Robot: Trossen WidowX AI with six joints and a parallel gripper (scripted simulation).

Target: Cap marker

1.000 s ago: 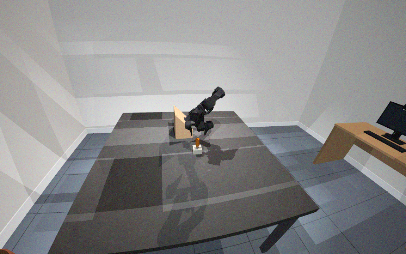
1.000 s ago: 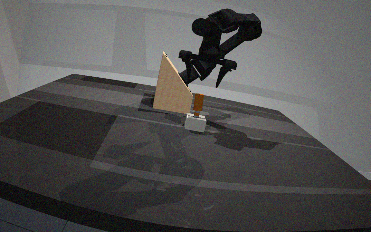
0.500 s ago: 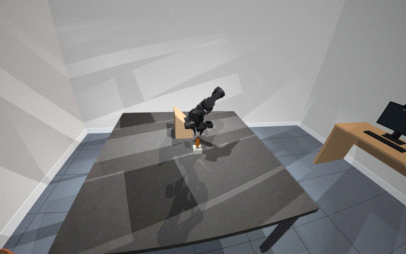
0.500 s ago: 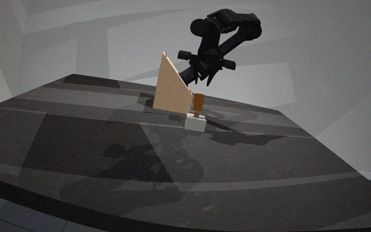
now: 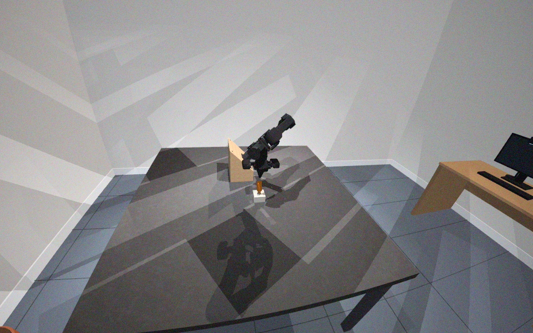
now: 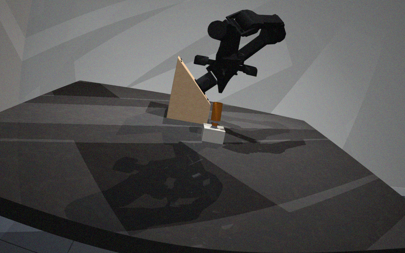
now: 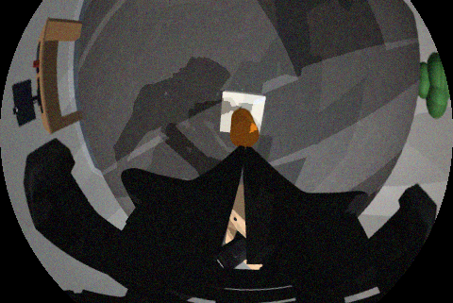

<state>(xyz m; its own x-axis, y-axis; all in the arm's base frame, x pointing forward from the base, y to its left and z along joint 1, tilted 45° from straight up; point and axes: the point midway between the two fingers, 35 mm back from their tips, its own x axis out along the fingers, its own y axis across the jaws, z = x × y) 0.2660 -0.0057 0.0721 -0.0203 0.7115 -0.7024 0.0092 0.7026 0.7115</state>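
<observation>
Right now my gripper tip is 6 cm above the orange cap. From my gripper tip the other things lie so: white holder block (13 cm below).
</observation>
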